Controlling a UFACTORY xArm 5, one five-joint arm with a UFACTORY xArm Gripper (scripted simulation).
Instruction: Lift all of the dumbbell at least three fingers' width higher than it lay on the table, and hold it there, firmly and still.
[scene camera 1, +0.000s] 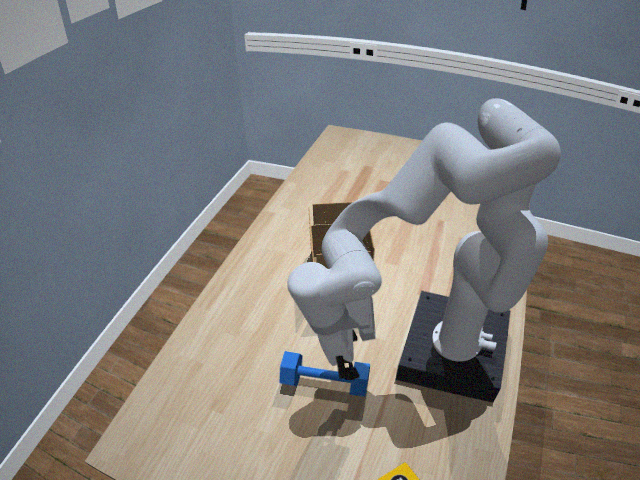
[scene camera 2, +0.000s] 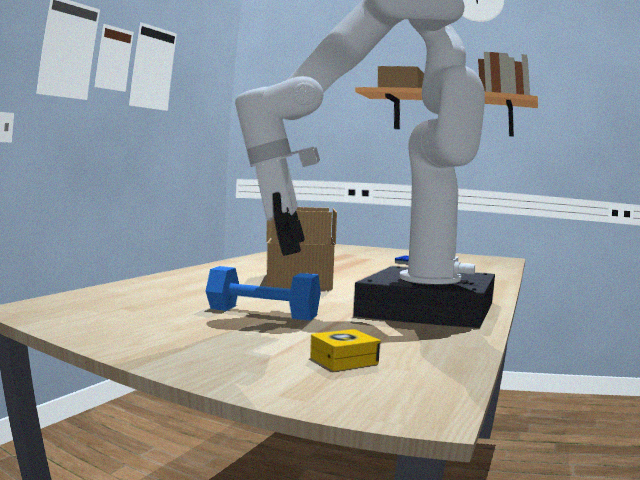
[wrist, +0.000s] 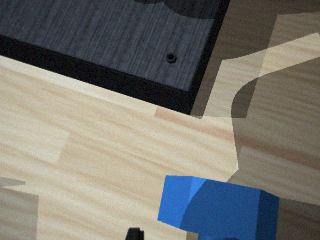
Labels:
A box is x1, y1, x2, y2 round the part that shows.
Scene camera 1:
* my gripper: [316, 329, 359, 379]
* blue dumbbell: [279, 351, 369, 396]
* brown cardboard box: [309, 202, 374, 268]
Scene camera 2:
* my gripper: [250, 155, 304, 255]
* blue dumbbell: [206, 266, 320, 320]
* brown cardboard box: [266, 207, 336, 289]

